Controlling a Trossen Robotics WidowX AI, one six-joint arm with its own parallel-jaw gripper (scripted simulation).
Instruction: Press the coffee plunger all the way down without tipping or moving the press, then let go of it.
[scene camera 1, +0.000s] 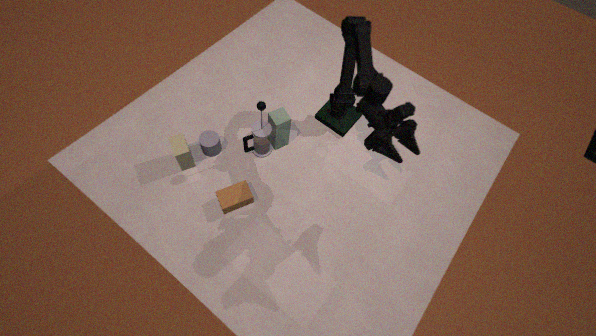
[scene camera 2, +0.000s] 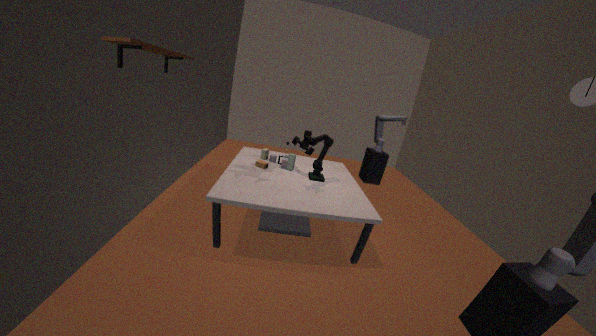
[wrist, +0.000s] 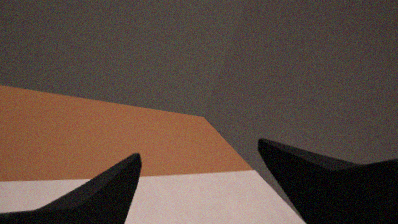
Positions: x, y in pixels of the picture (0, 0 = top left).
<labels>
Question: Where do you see a coffee press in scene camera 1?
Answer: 261, 130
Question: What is my gripper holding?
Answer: Nothing.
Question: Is my gripper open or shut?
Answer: Open.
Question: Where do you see an orange box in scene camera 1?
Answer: At 238, 195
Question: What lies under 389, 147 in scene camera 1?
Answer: My gripper.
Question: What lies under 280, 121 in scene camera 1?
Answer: A pale green box.
</labels>
